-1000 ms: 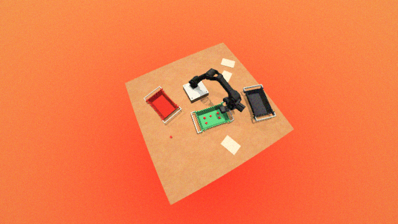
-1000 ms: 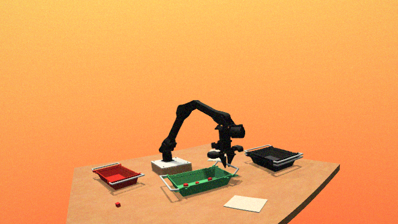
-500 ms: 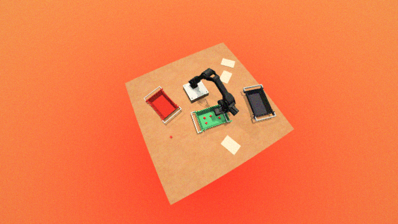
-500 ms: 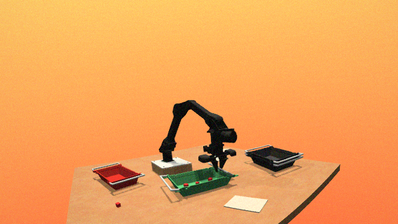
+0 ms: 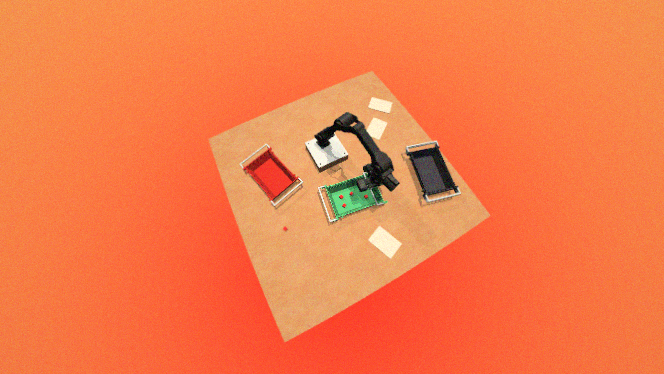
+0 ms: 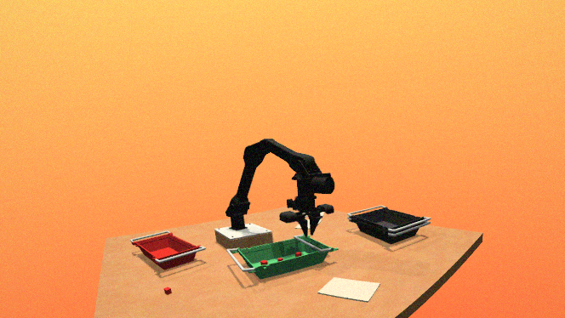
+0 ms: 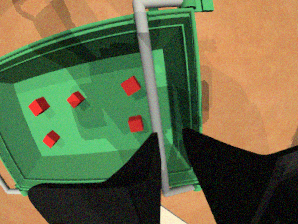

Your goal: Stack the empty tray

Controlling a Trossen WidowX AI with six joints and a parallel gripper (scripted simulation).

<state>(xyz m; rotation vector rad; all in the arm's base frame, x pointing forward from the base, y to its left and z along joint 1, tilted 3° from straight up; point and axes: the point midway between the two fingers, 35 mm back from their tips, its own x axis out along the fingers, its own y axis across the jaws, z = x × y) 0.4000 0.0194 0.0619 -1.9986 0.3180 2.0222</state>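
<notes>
My gripper tip is 44 cm past the red tray, 38 cm to the left of it and 4 cm above it. From my gripper tip the other things lie so: red block (50 cm to the right, 13 cm behind, 8 cm below).
</notes>
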